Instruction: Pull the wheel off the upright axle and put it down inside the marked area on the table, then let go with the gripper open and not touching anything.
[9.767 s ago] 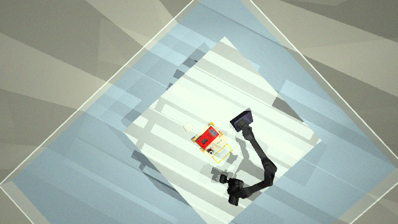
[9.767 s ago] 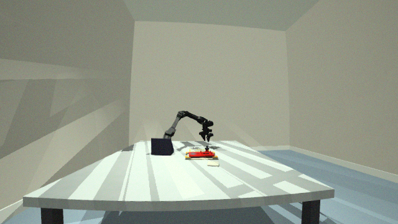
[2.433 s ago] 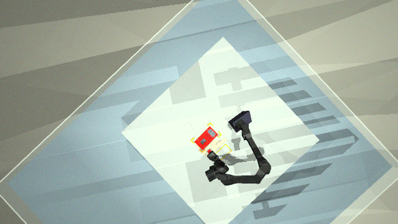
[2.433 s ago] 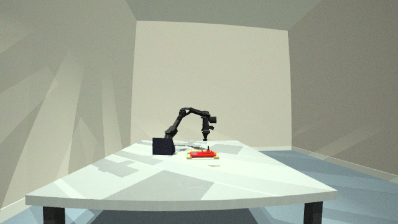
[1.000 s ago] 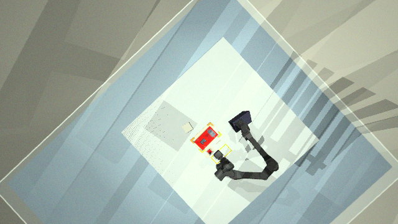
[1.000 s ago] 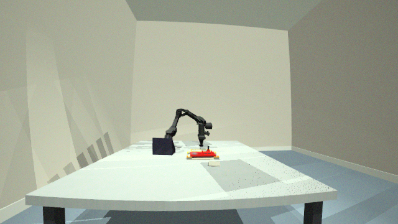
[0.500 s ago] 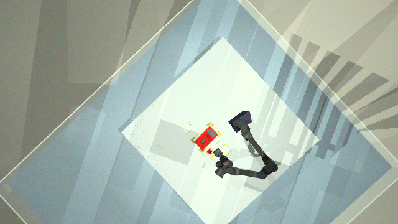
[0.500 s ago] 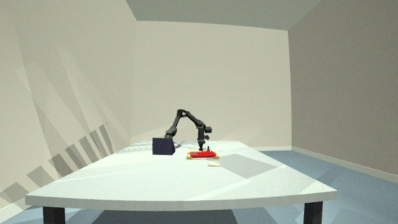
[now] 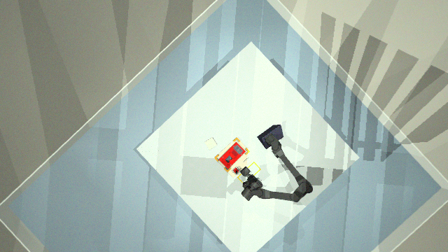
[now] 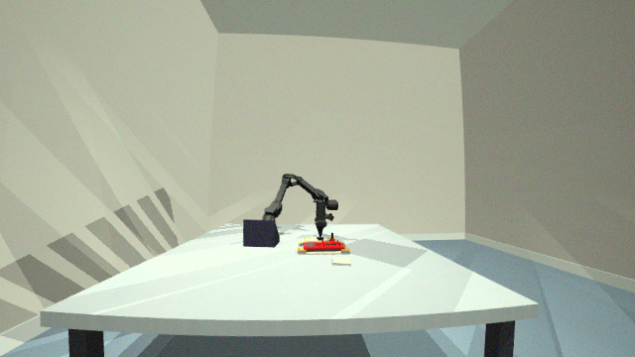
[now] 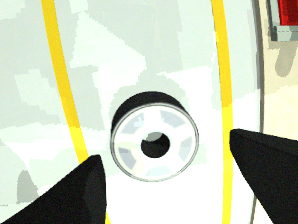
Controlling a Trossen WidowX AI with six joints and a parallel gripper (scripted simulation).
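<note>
Now: gripper tip 10 mm above the dark wheel. Also, from my gripper tip: pale square tile (90 mm ahead, 390 mm to the right, 20 mm below).
</note>
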